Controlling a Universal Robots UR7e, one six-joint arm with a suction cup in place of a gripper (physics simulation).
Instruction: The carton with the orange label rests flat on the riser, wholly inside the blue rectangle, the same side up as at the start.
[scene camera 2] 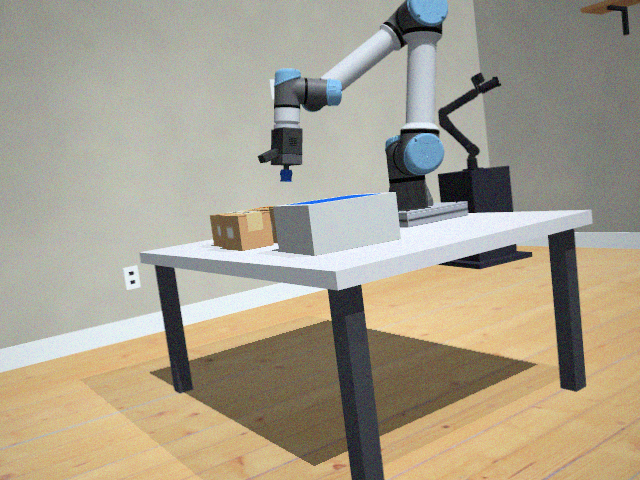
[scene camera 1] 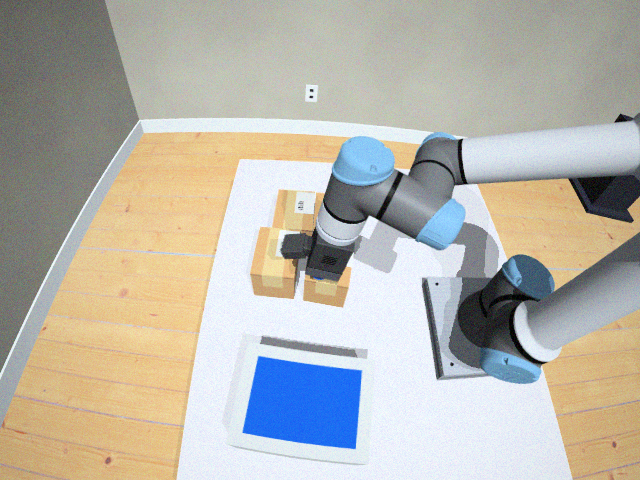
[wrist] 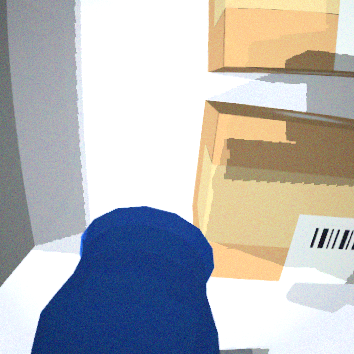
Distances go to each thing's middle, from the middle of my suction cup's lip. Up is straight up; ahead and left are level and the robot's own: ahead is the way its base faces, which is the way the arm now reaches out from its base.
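Labels:
Riser [scene camera 1: 312, 406], counted from my suction cup: 250 mm to the left, 10 mm behind, 130 mm below.

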